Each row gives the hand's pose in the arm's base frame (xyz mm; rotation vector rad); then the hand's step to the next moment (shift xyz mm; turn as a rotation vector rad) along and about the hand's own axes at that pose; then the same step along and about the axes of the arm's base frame.
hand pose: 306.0 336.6 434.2 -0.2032 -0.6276 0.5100
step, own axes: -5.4 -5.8 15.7 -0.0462 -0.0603 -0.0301
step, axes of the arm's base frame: -11.0 -7.3 11.7 0.0100 -0.0763 -0.0274
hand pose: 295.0 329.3 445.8 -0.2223 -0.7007 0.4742
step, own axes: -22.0 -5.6 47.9 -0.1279 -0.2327 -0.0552
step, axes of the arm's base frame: -44.5 -13.8 25.3 0.0315 -0.2675 -0.0319
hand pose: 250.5 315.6 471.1 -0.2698 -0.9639 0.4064
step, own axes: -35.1 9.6 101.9 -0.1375 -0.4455 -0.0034
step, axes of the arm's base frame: -105.0 -2.9 25.9 0.0289 -0.4594 0.0740
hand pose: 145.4 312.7 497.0 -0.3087 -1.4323 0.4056
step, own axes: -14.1 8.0 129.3 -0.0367 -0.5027 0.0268
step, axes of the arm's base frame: -130.3 -3.8 -0.8 0.0127 -0.4665 0.1924
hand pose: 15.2 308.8 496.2 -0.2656 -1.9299 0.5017
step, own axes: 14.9 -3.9 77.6 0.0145 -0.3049 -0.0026
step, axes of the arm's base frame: -76.8 -14.6 -12.2 0.0102 -0.2638 0.1533
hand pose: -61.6 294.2 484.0 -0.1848 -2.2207 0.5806
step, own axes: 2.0 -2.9 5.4 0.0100 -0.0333 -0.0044
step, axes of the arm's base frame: -5.2 -3.8 -0.3 -0.0013 -0.0247 0.0248
